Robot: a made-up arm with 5 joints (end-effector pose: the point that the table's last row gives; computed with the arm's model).
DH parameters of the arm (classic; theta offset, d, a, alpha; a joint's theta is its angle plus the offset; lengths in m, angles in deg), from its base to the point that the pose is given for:
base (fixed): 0 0 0.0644 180
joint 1: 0 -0.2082 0.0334 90
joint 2: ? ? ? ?
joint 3: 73.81 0 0.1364 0
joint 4: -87.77 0.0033 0 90
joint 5: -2.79 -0.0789 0 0
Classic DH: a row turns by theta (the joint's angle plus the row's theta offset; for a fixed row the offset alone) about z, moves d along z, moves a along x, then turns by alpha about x.
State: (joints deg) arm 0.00 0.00 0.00 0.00 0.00
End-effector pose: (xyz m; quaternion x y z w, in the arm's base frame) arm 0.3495 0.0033 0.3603 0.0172 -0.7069 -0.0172 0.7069
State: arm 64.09 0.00 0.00 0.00 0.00
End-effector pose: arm 0.1919 -0.2550 0.3603 -0.3605 -0.6083 -0.3897 0.5901
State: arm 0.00 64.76 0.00 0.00 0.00
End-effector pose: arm 0.3427 0.0033 0.0454 0.0053 -0.2184 -0.0238 0.9756
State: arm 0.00 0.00 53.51 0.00 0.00
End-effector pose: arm 0.2665 0.0033 0.1852 0.0076 -0.3130 -0.0231 0.9494
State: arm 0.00 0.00 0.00 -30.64 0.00
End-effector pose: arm 0.3385 0.0033 0.4005 0.0212 -0.8685 -0.0121 0.4950
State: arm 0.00 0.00 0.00 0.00 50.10
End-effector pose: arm 0.3495 0.0033 0.3603 -0.2837 -0.6477 0.2837 0.6477
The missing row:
joint 2: -76.04 0 0.1513 0
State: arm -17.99 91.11 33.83 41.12 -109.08
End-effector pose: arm 0.0912 0.0122 0.0351 -0.5580 0.2610 -0.5755 0.5378
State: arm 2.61 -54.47 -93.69 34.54 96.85
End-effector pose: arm -0.1503 0.0131 0.4629 0.7312 0.6507 0.1465 0.1429
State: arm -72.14 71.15 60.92 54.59 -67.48
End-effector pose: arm 0.0669 0.0185 0.1255 -0.7072 0.2407 0.0108 0.6648
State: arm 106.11 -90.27 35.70 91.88 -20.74
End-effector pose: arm 0.0610 -0.0238 0.3103 -0.2928 -0.3334 -0.8110 0.3813
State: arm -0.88 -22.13 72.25 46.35 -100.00
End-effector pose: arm 0.1588 0.0048 0.1784 -0.0444 0.0349 -0.7754 0.6289
